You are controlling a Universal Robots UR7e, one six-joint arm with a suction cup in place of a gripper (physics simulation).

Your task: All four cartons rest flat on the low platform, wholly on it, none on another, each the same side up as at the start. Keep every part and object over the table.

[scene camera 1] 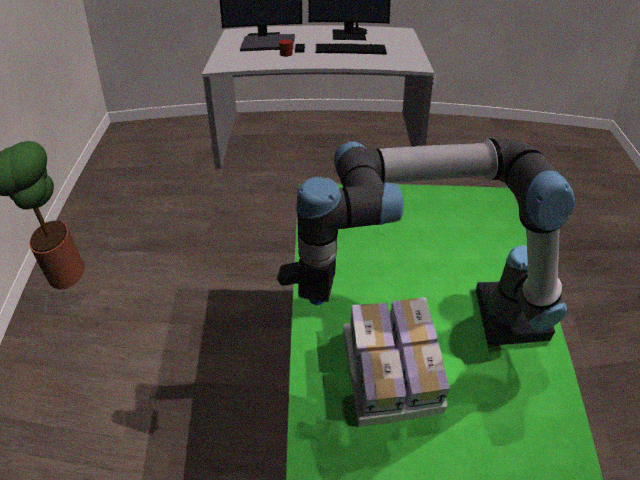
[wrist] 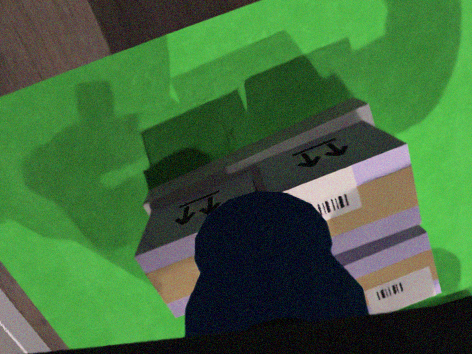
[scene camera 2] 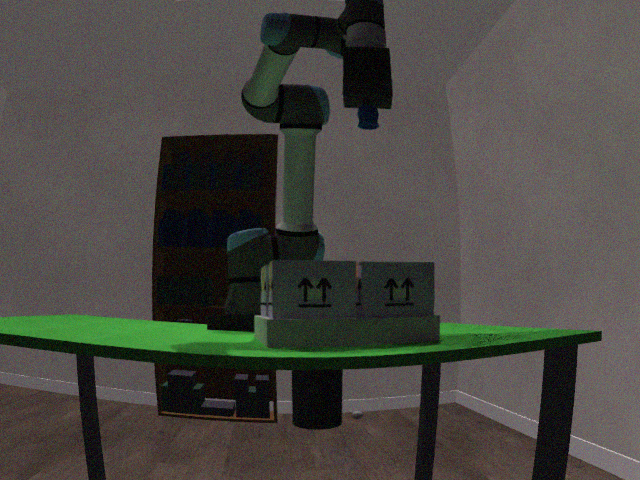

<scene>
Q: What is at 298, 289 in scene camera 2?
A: A carton.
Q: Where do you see my suction cup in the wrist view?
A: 264, 255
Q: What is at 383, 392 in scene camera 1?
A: A carton.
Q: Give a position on a carton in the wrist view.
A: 166, 253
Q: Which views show the carton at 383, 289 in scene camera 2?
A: Scene camera 1, the wrist view and scene camera 2: all of them.
</scene>
